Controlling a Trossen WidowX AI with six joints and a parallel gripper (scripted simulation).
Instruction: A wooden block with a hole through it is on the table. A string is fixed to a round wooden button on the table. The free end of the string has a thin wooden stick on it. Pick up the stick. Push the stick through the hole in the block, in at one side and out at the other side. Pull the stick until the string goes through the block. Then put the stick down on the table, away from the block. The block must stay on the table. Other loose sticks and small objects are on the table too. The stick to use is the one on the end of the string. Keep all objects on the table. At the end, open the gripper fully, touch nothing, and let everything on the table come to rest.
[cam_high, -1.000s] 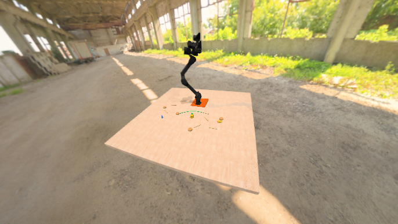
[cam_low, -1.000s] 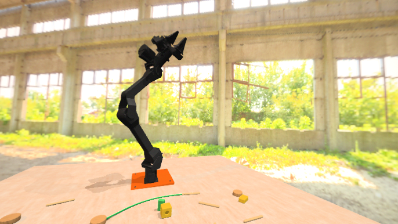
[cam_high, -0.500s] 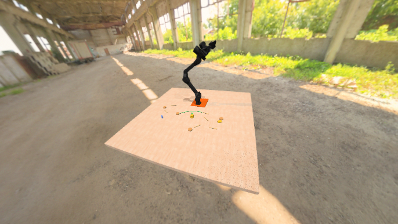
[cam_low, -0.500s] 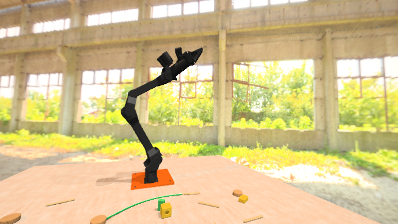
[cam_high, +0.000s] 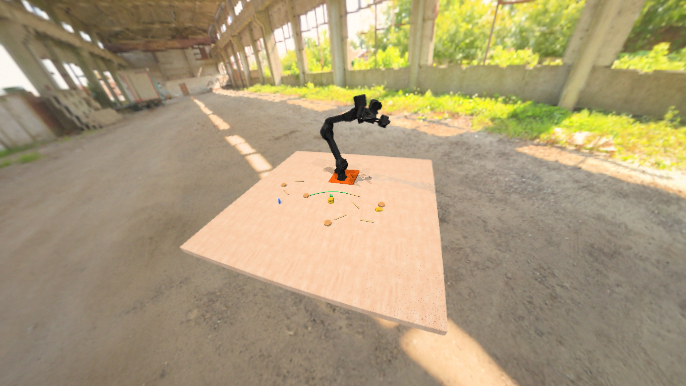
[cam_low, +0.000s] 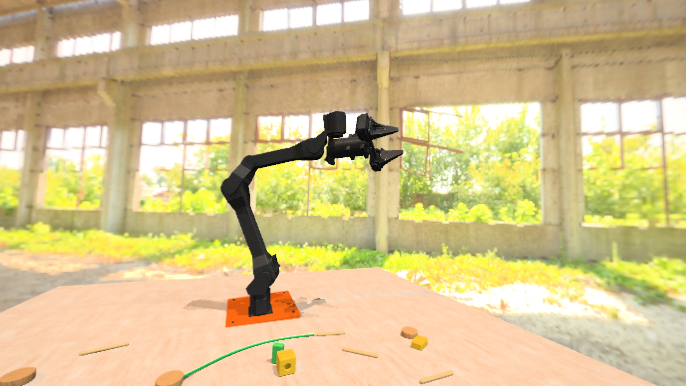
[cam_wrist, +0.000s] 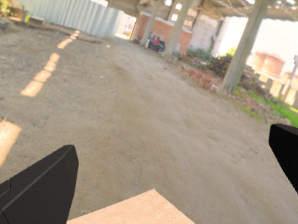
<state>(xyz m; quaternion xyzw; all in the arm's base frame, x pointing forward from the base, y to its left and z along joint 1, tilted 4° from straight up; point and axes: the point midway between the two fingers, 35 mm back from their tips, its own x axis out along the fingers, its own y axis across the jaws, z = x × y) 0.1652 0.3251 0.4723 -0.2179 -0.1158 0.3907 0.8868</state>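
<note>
My gripper tip is now 48 cm above the small green block, 31 cm to the left of it and 5 cm short of it. Round my gripper tip: small blue piece 63 cm to the right, 48 cm below, 17 cm ahead; thin wooden stick 49 cm below, 19 cm to the right, 3 cm behind.
</note>
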